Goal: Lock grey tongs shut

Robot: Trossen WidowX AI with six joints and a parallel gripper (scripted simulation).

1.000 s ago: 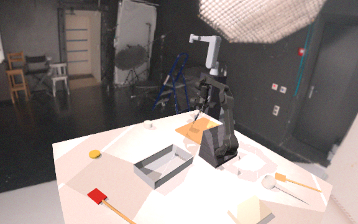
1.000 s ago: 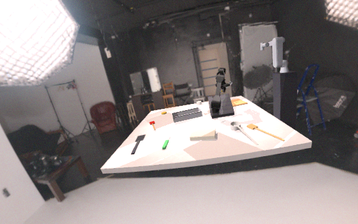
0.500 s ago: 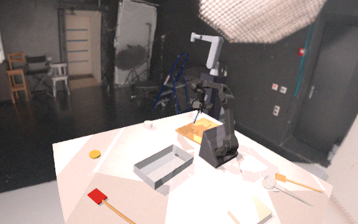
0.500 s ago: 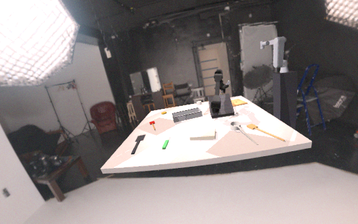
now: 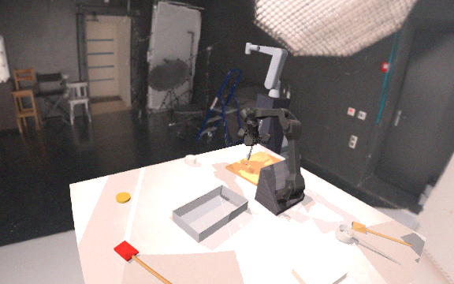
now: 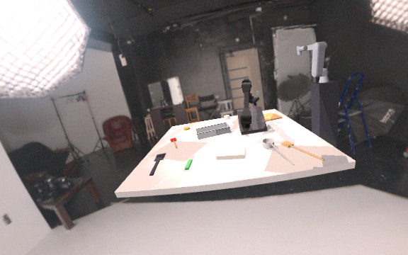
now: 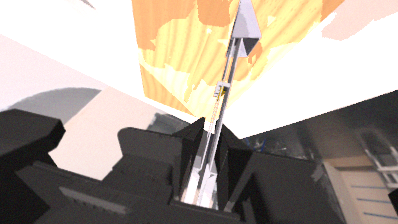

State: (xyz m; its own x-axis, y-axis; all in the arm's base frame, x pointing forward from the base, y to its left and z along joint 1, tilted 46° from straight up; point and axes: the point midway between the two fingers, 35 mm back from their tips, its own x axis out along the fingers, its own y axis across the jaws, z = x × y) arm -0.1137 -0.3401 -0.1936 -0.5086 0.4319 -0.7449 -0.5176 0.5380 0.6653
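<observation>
The wooden board is 13 cm below my gripper tip, 3 cm to the left of it and 3 cm behind it. Also, from my gripper tip: yellow disc: 78 cm ahead, 13 cm below, 2 cm to the left; then beige block: 75 cm to the left, 26 cm ahead, 13 cm below; then grey roasting tin: 44 cm ahead, 29 cm to the left, 11 cm below.
</observation>
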